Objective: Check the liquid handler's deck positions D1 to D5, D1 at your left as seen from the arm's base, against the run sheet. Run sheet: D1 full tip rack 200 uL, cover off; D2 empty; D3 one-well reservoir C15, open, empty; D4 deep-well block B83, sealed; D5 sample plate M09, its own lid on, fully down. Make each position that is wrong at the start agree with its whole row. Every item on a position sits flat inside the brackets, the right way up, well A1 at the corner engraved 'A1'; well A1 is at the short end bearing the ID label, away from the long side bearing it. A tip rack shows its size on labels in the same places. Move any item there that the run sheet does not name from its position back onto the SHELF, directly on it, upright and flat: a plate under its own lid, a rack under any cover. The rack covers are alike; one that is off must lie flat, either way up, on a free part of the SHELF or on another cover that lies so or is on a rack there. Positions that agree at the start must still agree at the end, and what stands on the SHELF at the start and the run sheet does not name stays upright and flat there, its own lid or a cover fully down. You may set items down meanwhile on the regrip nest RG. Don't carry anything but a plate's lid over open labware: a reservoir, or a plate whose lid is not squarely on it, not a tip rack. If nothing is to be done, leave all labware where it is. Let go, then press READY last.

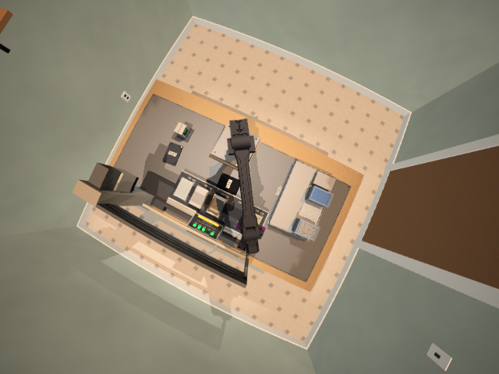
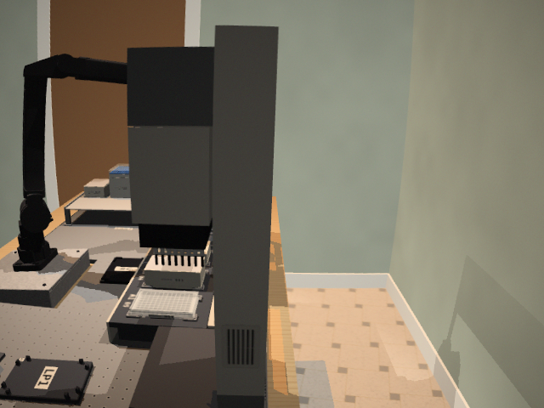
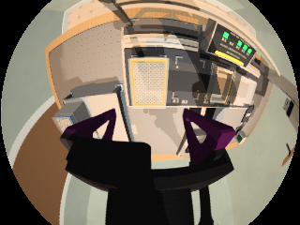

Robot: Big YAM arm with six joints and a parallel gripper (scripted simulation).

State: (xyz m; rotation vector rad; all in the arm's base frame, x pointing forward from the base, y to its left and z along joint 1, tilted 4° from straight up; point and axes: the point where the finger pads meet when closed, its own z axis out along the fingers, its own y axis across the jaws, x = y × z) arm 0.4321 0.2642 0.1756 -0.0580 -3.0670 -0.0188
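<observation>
The yellow-framed tip rack is 140 mm below my hand and 10 mm behind it. The rest, counted from my hand: shelf: 260 mm behind, 250 mm to the left, 180 mm below; then cream reservoir: 250 mm to the right, 180 mm below, 10 mm behind; then regrip nest: 240 mm to the right, 230 mm below, 170 mm behind.
</observation>
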